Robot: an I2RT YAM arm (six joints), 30 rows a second.
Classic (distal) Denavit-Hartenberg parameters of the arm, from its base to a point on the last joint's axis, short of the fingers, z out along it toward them. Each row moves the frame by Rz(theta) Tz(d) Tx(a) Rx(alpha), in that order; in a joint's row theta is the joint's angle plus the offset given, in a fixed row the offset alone. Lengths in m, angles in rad.
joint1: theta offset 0, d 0.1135, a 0.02, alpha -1.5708
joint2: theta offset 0, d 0, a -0.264, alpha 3.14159
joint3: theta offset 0.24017, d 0, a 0.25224, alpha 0
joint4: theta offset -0.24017, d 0, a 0.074, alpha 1.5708
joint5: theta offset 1.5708, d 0, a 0, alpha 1.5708
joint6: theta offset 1.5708, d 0.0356, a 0, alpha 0
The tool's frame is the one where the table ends.
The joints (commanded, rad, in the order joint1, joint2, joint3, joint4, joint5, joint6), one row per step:
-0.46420, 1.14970, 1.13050, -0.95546, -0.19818, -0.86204
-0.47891, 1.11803, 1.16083, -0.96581, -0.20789, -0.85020
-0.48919, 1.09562, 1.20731, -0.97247, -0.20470, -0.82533
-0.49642, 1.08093, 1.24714, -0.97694, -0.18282, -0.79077
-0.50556, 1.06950, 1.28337, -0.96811, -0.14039, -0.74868
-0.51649, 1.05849, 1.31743, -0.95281, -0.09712, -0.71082
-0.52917, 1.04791, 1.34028, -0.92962, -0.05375, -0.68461
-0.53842, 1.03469, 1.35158, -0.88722, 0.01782, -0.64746
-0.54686, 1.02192, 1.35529, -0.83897, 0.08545, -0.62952
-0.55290, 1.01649, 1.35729, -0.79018, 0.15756, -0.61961
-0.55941, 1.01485, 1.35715, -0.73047, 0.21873, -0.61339
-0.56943, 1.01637, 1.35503, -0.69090, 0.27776, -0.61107
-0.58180, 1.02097, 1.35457, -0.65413, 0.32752, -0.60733
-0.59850, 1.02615, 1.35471, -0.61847, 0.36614, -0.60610
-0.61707, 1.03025, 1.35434, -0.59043, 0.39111, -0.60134
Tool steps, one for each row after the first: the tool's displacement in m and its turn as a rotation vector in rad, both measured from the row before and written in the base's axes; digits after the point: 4 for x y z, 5 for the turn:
-0.0074, 0.0006, 0.0149, -0.00933, -0.05054, -0.01847
-0.0058, 0.0005, 0.0181, -0.01525, -0.05653, -0.03123
-0.0049, 0.0001, 0.0145, -0.01479, -0.04131, -0.04706
-0.0043, -0.0014, 0.0137, -0.02427, -0.04338, -0.06852
-0.0046, -0.0017, 0.0135, -0.02776, -0.04849, -0.06825
-0.0043, -0.0022, 0.0108, -0.03267, -0.04423, -0.06293
-0.0039, -0.0027, 0.0095, -0.04234, -0.05190, -0.08926
-0.0034, -0.0026, 0.0079, -0.05039, -0.04626, -0.07571
-0.0017, -0.0033, 0.0064, -0.05080, -0.03618, -0.07461
-0.0003, -0.0038, 0.0063, -0.04931, -0.04277, -0.06489
-0.0007, -0.0043, 0.0033, -0.03580, -0.02053, -0.06587
-0.0004, -0.0047, 0.0030, -0.02882, -0.02042, -0.06052
-0.0007, -0.0050, 0.0029, -0.02600, -0.01994, -0.05388
-0.0012, -0.0047, 0.0021, -0.01660, -0.01931, -0.04379

